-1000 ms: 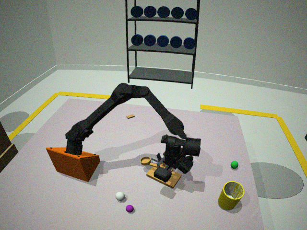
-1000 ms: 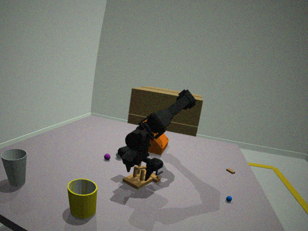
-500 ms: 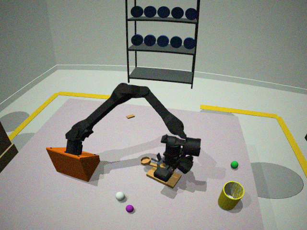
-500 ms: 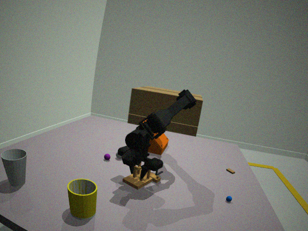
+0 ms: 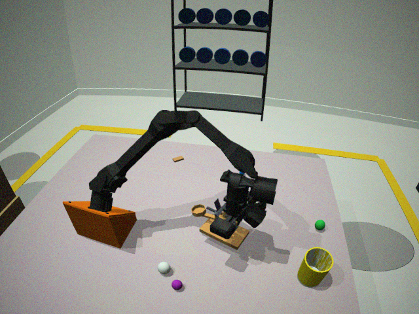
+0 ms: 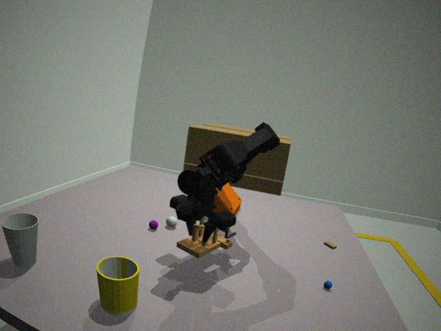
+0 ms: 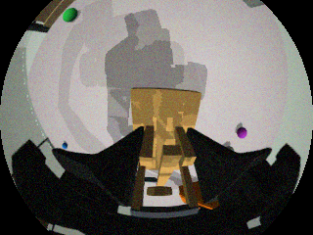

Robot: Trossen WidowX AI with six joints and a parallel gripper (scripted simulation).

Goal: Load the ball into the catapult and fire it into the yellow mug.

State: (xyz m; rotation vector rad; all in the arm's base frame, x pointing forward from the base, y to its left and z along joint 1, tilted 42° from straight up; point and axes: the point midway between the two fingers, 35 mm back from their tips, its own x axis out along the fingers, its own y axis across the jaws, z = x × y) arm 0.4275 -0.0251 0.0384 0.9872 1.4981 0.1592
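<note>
My gripper tip is 15 cm past the purple ball, 18 cm to the left of it and 6 cm above it. The rest, counted from my gripper tip: wooden catapult 5 cm behind, 5 cm to the left, 2 cm above; then yellow mug 25 cm ahead, 13 cm to the right, 5 cm below; then white ball 20 cm behind, 12 cm to the right, 6 cm below.
</note>
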